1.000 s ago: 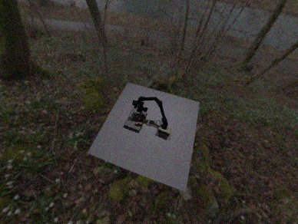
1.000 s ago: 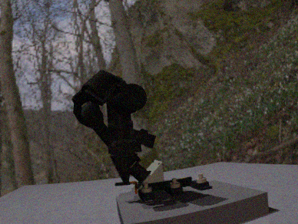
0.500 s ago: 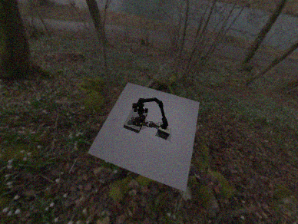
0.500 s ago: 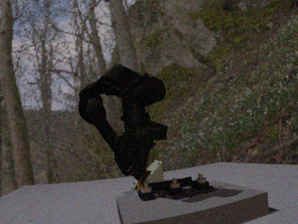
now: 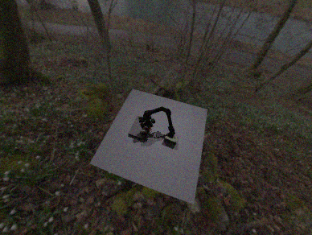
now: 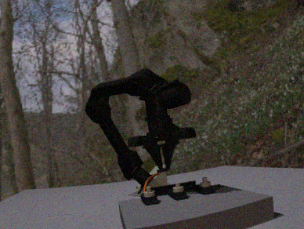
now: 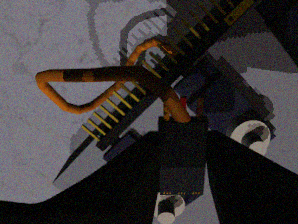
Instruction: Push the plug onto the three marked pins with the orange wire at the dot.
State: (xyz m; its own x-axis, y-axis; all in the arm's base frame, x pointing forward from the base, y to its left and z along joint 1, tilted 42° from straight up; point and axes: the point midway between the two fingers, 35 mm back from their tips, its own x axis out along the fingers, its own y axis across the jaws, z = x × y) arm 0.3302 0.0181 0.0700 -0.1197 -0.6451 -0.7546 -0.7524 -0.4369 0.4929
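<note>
The yellow band lies 1 cm behind my gripper tip, 6 cm to the left of it and 5 cm below it. Round my gripper tip: servo (4 cm ahead, 1 cm to the left, 7 cm below); grey holder (15 cm ahead, 10 cm below).
</note>
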